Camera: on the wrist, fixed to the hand. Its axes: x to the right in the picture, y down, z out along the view.
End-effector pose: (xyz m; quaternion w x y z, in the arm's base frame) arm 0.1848 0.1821 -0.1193 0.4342 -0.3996 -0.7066 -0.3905
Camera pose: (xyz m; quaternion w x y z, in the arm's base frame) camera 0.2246 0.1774 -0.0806 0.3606 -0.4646 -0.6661 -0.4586
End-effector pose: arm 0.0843 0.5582 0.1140 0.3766 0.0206 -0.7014 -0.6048
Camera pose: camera 0.1018 0.5347 0.1614 0.3555 -0.0477 -0.6346 -0.6845
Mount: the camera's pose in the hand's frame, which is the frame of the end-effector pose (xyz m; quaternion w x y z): 0.0227 0.0421 -0.0285 0.9920 -0.1216 -0.0326 0.0038
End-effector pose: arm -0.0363 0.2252 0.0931 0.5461 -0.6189 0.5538 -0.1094
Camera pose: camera -0.0730 0.2000 0.0597 0.4850 -0.6819 0.5473 -0.0189
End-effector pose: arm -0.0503 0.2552 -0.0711 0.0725 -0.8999 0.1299 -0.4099
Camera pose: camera -0.0649 0.2076 -0.0461 0.0317 0.9144 -0.1798 0.3612
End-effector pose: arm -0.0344 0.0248 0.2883 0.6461 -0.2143 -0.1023 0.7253
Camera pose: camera -0.0610 0.0373 0.2411 0.6088 -0.2679 -0.2099 0.7166
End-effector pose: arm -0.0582 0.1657 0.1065 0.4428 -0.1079 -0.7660 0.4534
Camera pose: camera -0.0593 0.2195 0.0920 0.3994 -0.1490 -0.8290 0.3618
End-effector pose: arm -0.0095 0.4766 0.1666 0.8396 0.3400 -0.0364 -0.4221
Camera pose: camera 0.0438 0.4927 0.1650 0.8747 0.2213 -0.0134 -0.4311
